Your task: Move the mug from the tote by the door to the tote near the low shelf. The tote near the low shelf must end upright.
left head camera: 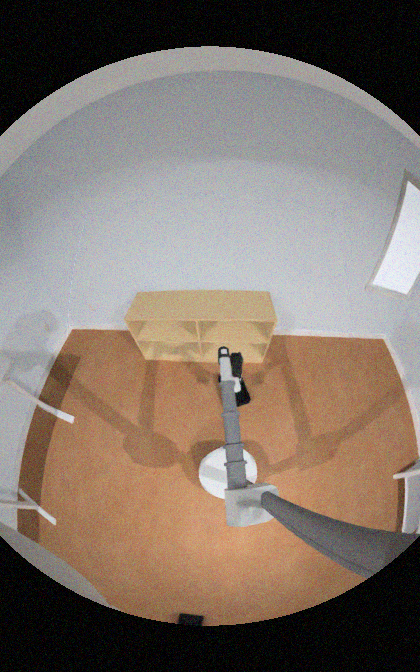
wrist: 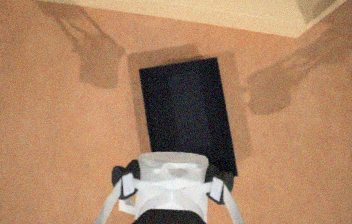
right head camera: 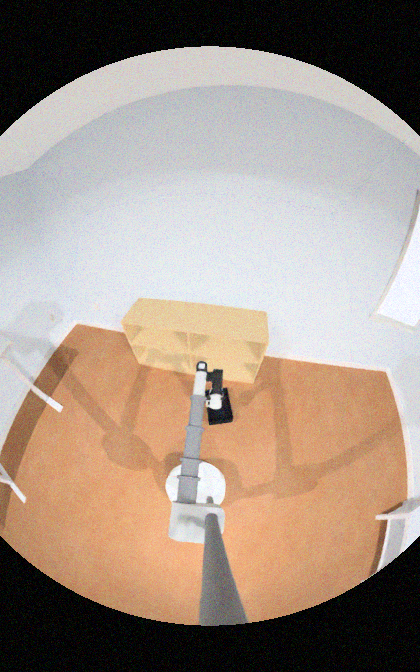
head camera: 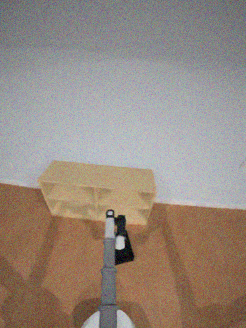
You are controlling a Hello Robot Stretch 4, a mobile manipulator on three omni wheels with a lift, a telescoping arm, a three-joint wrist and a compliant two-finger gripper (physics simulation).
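Frame: origin at the robot's base, x back, y down, z right, level; centimetres.
Seen in the pictures: gripper, fingertip midpoint: (wrist: 173, 174) (right head camera: 215, 398) (head camera: 119, 240).
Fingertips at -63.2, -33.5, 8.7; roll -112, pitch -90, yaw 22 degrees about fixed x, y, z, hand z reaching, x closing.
Pixels of each thing's middle, then the offset from my fingertips to it, as dx, dy, dz. Level surfaces: height alone.
- white mug at the middle of its body: (wrist: 161, 195) (right head camera: 213, 401) (head camera: 118, 243) +2.4, -0.2, -1.2
- black tote at the middle of its body: (wrist: 186, 122) (right head camera: 217, 405) (head camera: 120, 246) -7.3, +31.2, +3.0
- low wooden shelf at its surface level: dy -24.8
A white mug (wrist: 172, 167) (right head camera: 215, 401) (head camera: 120, 242) is held upright between the two dark pads of my gripper (wrist: 173, 174), which is shut on it. The handle sticks out at the lower left in the wrist view. The black tote (wrist: 187, 107) (right head camera: 220, 416) (head camera: 125, 255) (left head camera: 243, 397) near the low shelf stands upright on the floor. In the wrist view the mug overlaps its near edge; the mug is above the tote's near end. Part of the tote is hidden behind the mug and gripper. Another black tote (left head camera: 191, 620) shows at the bottom edge of the left head view.
The low wooden shelf (head camera: 102, 175) (left head camera: 202, 305) (right head camera: 195, 312) stands against the wall just beyond the tote, and its lower front edge (wrist: 175, 15) crosses the top of the wrist view. White furniture legs (left head camera: 55, 412) (right head camera: 47, 400) stand at the left. More white furniture (left head camera: 411, 500) stands at the right.
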